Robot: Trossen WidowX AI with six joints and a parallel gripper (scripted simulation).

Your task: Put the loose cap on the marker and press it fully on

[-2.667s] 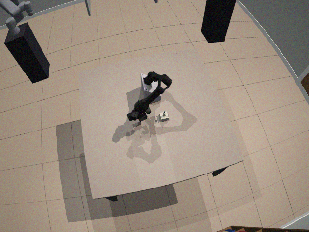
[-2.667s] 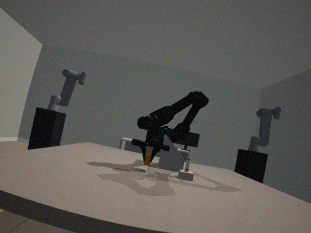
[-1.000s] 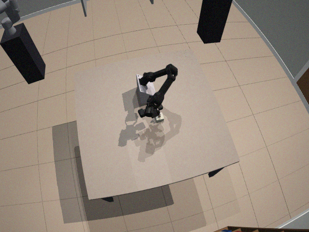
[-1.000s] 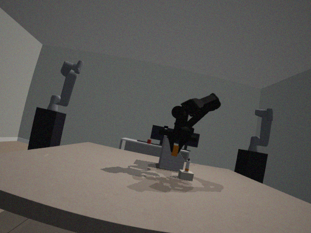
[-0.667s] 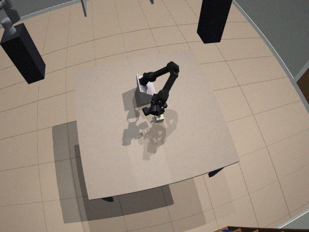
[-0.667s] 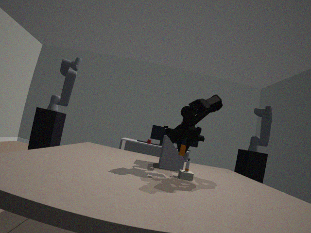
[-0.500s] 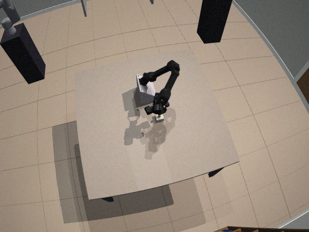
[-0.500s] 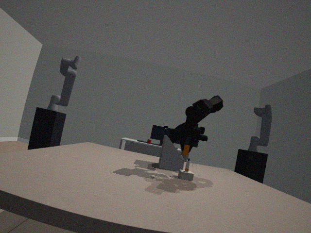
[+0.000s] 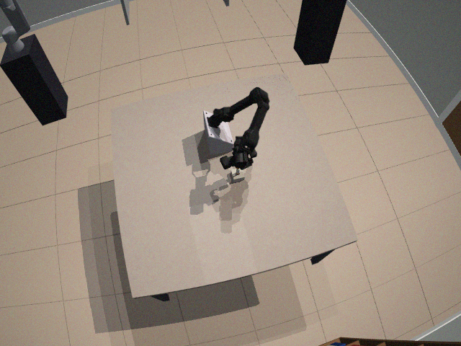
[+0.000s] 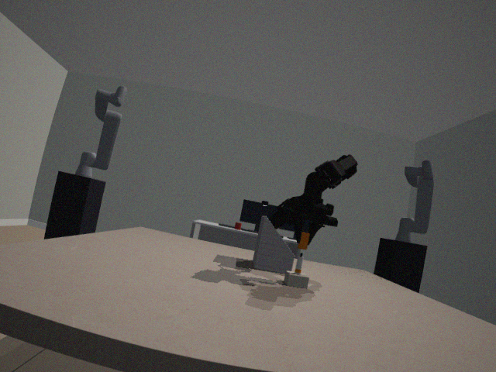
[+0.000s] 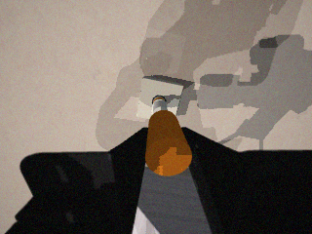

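Right now my gripper tip is 11 cm above the white holder block. From my gripper tip the other things lie so: orange cap 1 cm above.
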